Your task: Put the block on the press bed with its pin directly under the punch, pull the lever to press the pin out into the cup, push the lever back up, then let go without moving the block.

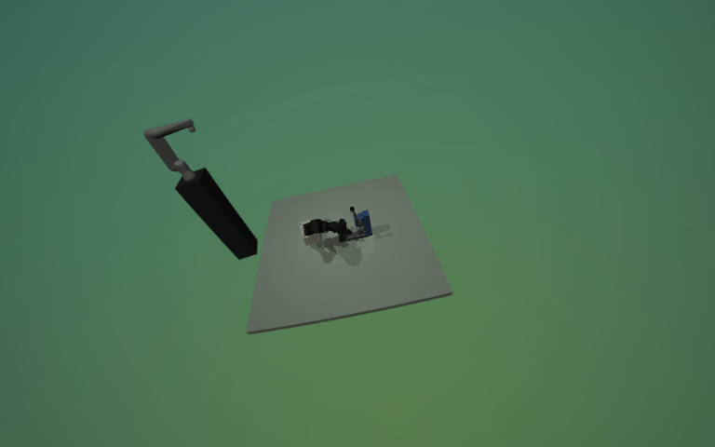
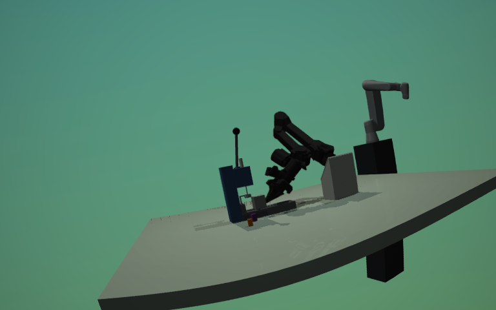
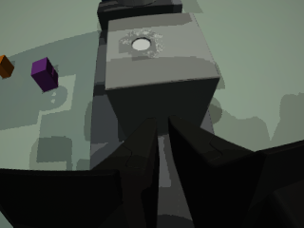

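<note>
Right now the grey punch is 10 cm above my gripper tip and 7 cm ahead of it. From my gripper tip the other things lie so: orange cube (16 cm to the left, 13 cm ahead, 3 cm below); grey lever (22 cm above, 7 cm to the right, 5 cm ahead).
</note>
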